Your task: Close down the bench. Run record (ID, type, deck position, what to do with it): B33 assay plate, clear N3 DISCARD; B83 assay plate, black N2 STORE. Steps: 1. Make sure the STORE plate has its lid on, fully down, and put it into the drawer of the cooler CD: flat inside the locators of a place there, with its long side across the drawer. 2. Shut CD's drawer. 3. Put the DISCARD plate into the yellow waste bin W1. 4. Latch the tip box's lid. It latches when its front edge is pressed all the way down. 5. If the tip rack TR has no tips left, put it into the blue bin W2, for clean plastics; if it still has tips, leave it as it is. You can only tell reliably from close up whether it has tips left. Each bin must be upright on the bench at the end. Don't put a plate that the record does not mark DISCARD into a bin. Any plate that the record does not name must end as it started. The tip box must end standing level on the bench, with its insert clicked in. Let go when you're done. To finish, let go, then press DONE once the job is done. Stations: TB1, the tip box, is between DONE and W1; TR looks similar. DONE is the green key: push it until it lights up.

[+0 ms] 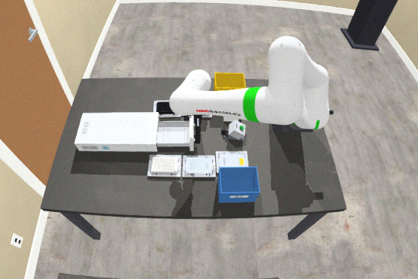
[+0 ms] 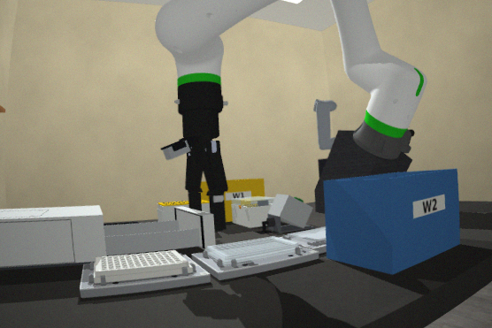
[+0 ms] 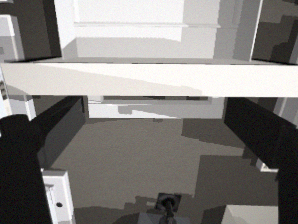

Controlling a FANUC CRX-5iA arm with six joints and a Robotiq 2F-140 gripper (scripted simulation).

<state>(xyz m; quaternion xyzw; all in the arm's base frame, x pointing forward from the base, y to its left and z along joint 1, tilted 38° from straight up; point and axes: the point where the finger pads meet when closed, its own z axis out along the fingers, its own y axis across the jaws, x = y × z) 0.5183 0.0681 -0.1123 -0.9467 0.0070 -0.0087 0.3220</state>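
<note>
Right now the translucent plate lid is 17 cm to the left of my hand, 17 cm behind it and 3 cm below it. Round my hand: cooler drawer (15 cm ahead, 1 cm below); then nest N3 (19 cm to the left, 5 cm below); then tip rack TR (20 cm to the right, 2 cm behind).
</note>
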